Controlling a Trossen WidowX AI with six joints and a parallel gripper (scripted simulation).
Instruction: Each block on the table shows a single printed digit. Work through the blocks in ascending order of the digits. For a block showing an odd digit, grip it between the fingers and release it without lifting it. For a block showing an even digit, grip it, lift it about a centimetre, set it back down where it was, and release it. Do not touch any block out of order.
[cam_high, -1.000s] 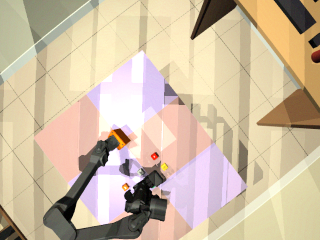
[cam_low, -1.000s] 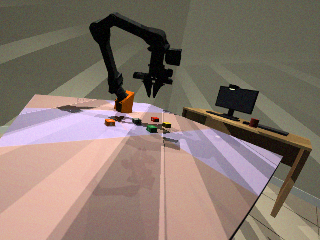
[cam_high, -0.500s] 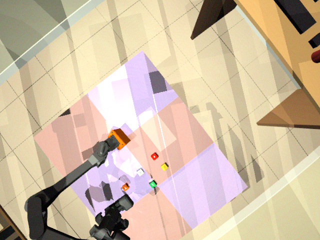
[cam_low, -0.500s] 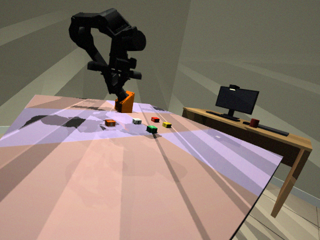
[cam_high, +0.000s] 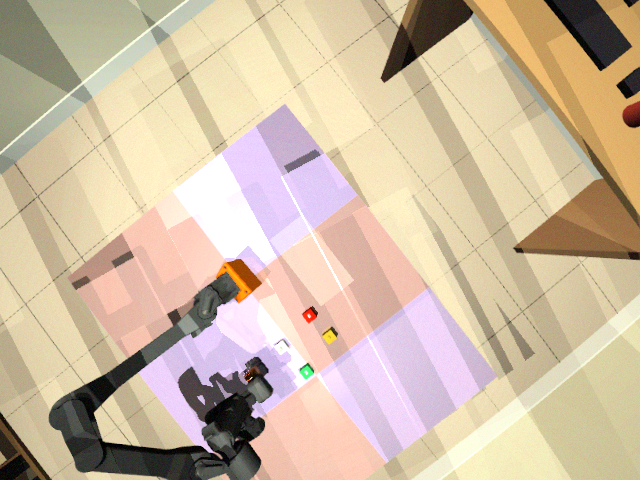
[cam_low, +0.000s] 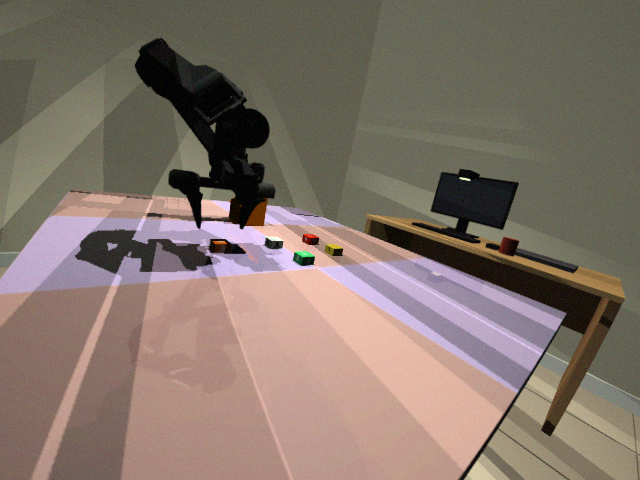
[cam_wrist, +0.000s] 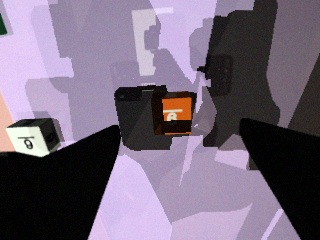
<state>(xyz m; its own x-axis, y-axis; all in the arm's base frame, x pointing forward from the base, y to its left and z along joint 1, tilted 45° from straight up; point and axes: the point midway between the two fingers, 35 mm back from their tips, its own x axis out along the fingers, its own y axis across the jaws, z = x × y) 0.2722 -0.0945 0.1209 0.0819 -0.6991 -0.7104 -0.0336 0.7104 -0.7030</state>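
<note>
Right now the orange block is 4 cm below my gripper tip. Round my gripper tip: green block: 8 cm ahead, 15 cm to the left, 4 cm below; red block: 6 cm behind, 26 cm to the left, 4 cm below; white block: 3 cm behind, 14 cm to the left, 4 cm below.
</note>
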